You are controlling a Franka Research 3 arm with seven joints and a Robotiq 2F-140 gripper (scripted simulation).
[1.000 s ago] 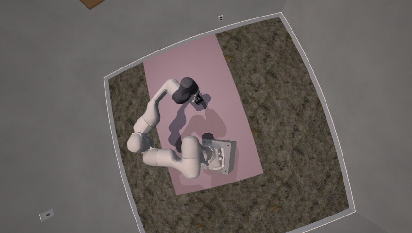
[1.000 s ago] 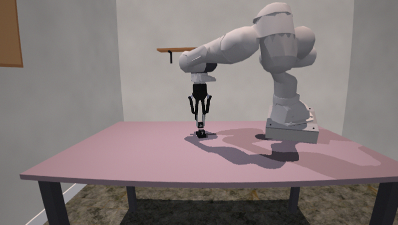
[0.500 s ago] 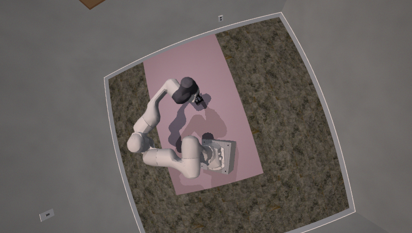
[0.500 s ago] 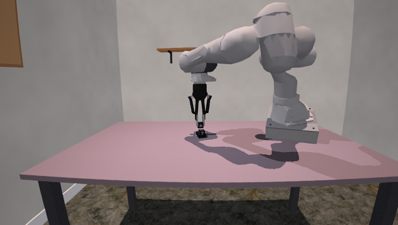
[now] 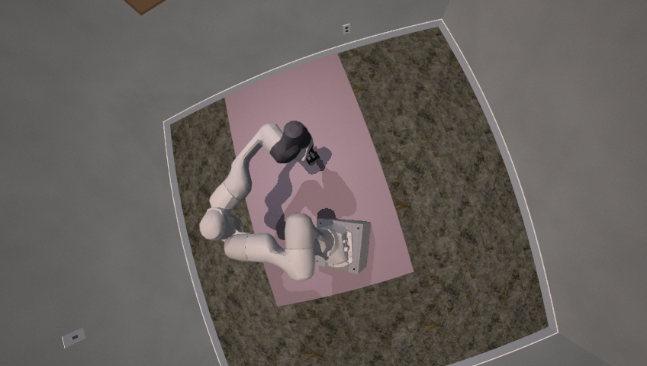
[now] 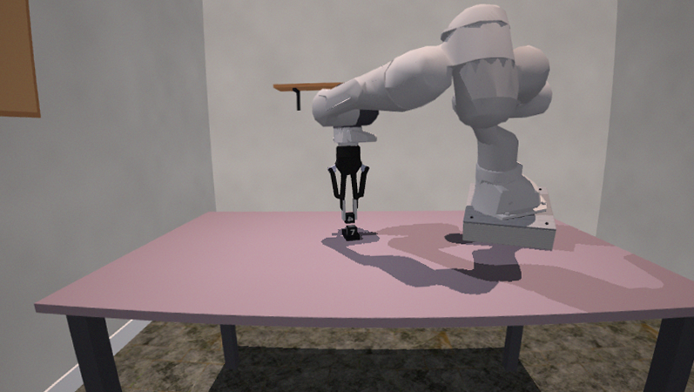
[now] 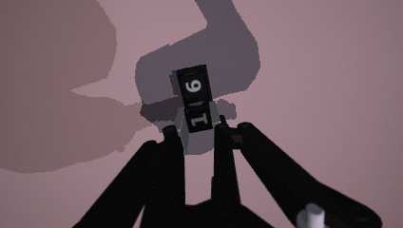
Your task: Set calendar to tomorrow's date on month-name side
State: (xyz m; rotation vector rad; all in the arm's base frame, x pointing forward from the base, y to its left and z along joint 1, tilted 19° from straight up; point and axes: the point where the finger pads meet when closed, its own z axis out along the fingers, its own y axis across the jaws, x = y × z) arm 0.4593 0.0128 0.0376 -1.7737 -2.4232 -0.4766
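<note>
Right now the black digit cube is 3 cm below my hand. Round my hand: black calendar tray: 8 cm below, 2 cm to the left, 1 cm behind.
</note>
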